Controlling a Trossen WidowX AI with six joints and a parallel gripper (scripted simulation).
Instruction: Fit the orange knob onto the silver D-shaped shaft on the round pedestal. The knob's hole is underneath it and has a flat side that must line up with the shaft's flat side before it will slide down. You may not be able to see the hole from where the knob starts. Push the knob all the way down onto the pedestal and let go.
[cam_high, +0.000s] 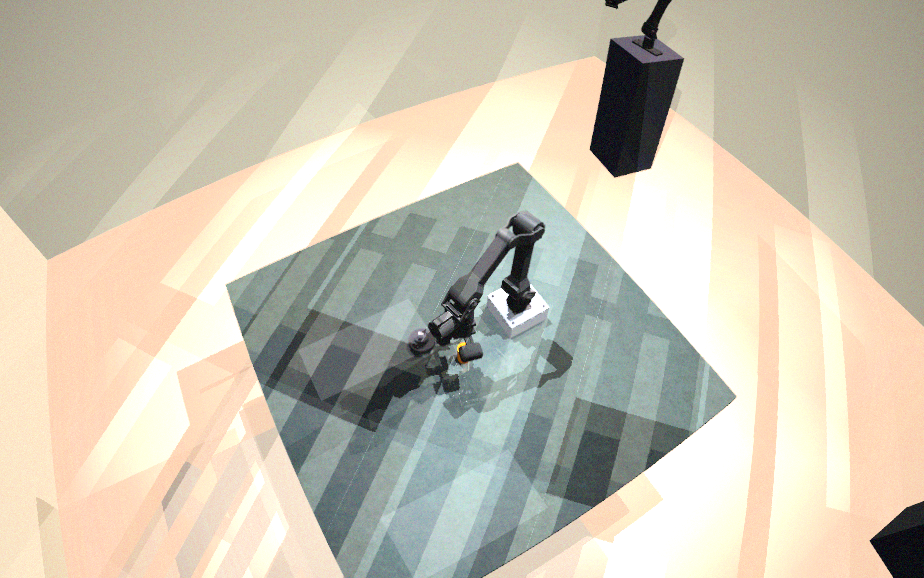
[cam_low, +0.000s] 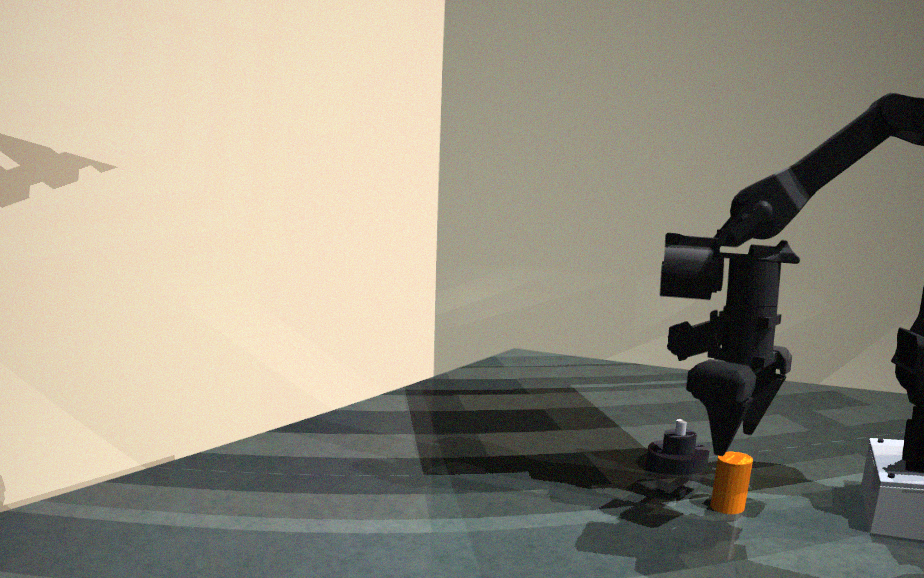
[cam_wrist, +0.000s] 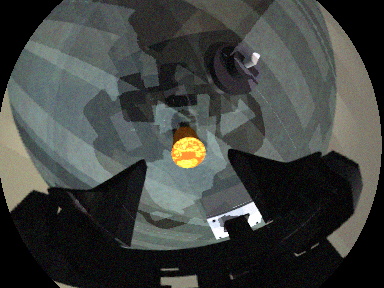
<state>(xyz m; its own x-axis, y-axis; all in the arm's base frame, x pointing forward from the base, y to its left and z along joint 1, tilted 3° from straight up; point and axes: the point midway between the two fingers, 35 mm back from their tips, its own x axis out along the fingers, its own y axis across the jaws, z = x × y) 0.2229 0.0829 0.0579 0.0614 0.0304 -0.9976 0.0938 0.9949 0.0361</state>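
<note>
My gripper tip is 3 cm above the orange knob. The rest, counted from my gripper tip: dark round pedestal (10 cm ahead, 10 cm to the right, 5 cm below).
</note>
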